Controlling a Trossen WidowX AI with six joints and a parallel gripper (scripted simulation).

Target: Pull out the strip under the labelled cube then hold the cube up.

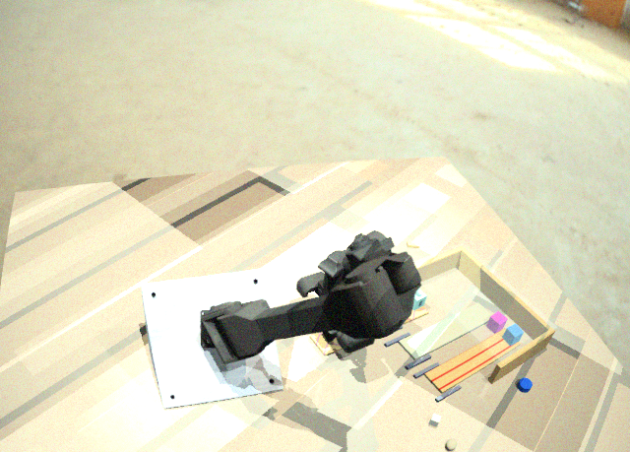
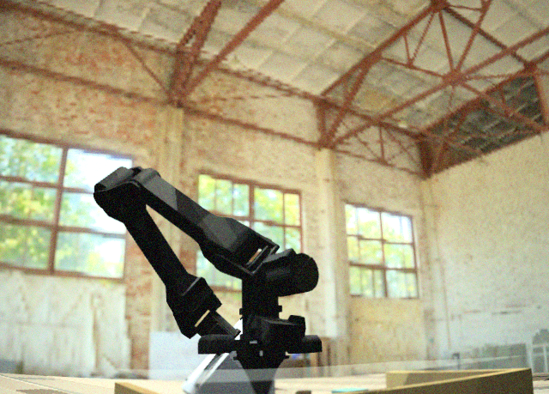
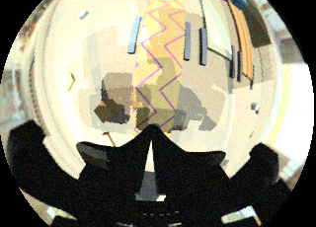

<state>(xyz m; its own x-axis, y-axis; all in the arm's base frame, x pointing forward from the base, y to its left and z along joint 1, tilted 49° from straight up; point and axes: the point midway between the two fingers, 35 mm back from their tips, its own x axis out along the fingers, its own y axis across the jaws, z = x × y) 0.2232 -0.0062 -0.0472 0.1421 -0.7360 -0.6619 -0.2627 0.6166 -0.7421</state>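
My gripper tip is 21 cm short of the labelled cube, 7 cm to the right of it and 2 cm below it.
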